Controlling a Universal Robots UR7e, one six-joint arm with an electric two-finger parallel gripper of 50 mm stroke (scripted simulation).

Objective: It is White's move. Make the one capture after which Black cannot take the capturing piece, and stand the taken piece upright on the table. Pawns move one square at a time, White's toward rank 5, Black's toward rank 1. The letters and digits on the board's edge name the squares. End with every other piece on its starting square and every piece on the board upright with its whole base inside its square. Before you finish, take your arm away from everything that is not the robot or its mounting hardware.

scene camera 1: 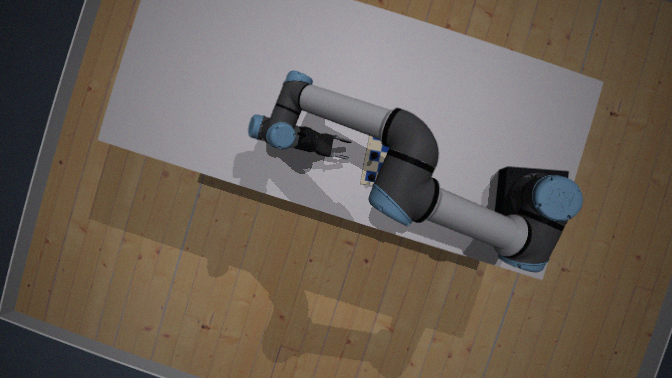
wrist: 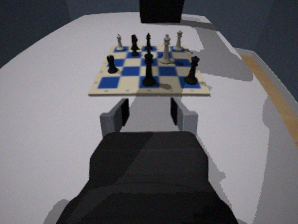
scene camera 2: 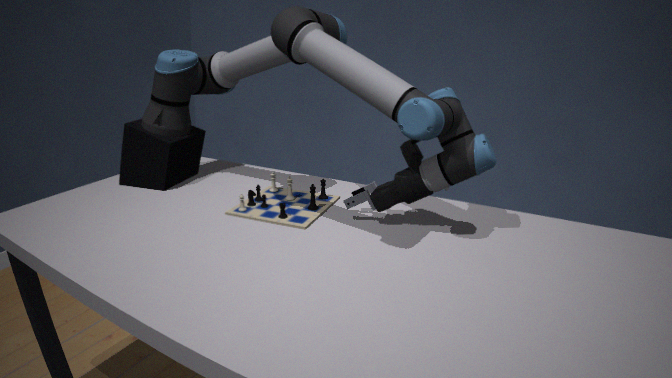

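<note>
My gripper (scene camera 2: pixel 349 200) is visible, and the wrist view (wrist: pixel 149 106) shows it too.
</note>
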